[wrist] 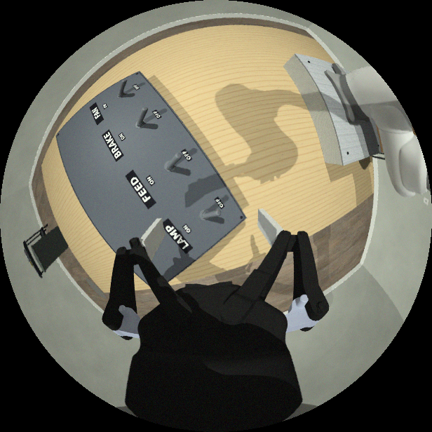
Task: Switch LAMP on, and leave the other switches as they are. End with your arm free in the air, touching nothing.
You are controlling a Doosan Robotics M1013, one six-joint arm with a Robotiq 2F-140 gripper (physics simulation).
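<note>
The dark grey switch panel (95,165) lies at the left of the wrist view, with four levers in a row and printed labels. The LAMP lever (212,215) is at the panel's near right end, between its OFF label (219,202) and ON label (186,229), and appears tilted to the OFF side. The FEED lever (175,162), BRAKE lever (143,117) and FAN lever (123,90) also appear to lean toward OFF. My gripper (209,222) is wide open and empty. Its left finger shows over the panel beside the LAMP label (177,236), its right finger past the panel's edge; the LAMP lever shows between them.
The panel lies on a wooden table (200,55). A grey metal block (327,107) stands at the upper right, with the white arm (390,110) showing over it. A small black framed object (45,250) is beyond the table's left edge. Arm shadows fall across table and panel.
</note>
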